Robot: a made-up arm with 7 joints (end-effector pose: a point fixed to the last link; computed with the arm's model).
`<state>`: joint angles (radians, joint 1 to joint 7).
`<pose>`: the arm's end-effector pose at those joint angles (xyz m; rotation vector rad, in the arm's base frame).
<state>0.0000 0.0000 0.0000 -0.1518 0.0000 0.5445 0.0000</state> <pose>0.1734 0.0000 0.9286 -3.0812 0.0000 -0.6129</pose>
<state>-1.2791 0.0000 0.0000 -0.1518 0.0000 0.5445 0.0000</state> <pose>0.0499 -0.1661 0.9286 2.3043 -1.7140 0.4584</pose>
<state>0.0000 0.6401 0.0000 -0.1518 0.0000 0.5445 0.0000</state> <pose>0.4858 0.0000 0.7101 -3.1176 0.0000 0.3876</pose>
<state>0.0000 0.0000 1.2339 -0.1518 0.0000 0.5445 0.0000</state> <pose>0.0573 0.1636 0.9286 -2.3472 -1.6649 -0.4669</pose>
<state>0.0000 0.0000 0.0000 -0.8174 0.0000 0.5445 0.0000</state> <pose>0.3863 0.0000 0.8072 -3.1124 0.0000 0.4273</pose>
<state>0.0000 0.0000 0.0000 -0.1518 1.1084 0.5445 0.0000</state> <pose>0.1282 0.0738 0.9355 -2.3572 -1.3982 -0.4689</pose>
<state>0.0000 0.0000 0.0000 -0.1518 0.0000 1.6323 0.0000</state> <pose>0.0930 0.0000 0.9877 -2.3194 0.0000 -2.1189</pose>
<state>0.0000 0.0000 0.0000 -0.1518 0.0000 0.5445 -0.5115</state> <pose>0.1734 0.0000 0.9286 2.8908 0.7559 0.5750</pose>
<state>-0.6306 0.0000 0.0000 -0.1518 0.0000 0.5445 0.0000</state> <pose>0.1400 -0.1022 0.9286 2.8216 -0.9204 0.5613</pose>
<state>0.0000 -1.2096 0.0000 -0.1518 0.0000 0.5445 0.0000</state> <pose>-0.4818 0.0000 0.7155 -2.1862 0.0000 -2.2562</pose>
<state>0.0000 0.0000 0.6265 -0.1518 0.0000 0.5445 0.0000</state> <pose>0.1405 0.1017 0.9286 -2.8241 -0.9148 -0.5618</pose>
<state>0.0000 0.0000 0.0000 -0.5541 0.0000 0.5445 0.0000</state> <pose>0.3122 0.0000 0.8721 -3.1415 0.0000 0.0151</pose>
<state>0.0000 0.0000 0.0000 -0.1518 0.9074 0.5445 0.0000</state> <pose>0.1421 0.0650 0.9334 -2.5334 -1.1840 -0.5039</pose>
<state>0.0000 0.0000 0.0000 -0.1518 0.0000 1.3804 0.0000</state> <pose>0.1167 0.0000 0.9825 -2.5672 0.0000 -1.8108</pose>
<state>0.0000 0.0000 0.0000 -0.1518 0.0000 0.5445 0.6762</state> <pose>0.1734 0.0000 0.9286 -2.7928 0.9820 -0.5555</pose>
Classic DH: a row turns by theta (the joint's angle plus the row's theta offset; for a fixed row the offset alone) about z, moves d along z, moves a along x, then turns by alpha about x. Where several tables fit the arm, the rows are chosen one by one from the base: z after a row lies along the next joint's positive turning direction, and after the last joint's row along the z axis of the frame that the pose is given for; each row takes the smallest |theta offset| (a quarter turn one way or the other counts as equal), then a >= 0, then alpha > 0; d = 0 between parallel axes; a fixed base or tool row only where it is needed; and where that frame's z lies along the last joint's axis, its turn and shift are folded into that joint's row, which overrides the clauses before.
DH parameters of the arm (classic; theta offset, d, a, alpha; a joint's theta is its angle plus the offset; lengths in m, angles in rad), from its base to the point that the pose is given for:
joint 1: 0 0.3481 0 -1.5708
joint 2: 0 0 0 1.5708
joint 3: 0 0.2119 0.1042 1.5708
joint 4: 0 0 -0.0698 -1.5708
joint 5: 0 0.3249 0 1.5708
joint 6: 0 0 0.0964 1.5708
joint 7: 0 0 0 0

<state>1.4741 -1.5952 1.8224 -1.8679 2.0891 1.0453 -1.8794</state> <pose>-0.5100 -0.1292 0.1731 1.9398 -2.0051 1.2730</pose>
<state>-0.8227 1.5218 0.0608 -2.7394 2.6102 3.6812 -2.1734</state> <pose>-0.0428 0.0034 0.1335 -1.8950 1.0244 2.1689</pose>
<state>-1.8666 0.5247 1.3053 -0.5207 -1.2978 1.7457 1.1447</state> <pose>0.1315 -0.4060 0.8538 0.7546 -2.1942 1.1583</pose>
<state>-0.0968 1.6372 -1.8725 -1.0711 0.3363 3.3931 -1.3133</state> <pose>0.4729 -0.3175 0.4314 0.7512 1.0979 -0.4689</pose>
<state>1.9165 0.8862 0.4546 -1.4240 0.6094 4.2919 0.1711</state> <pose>-0.2703 0.3909 0.3350 -1.3976 -0.4471 -0.5128</pose>
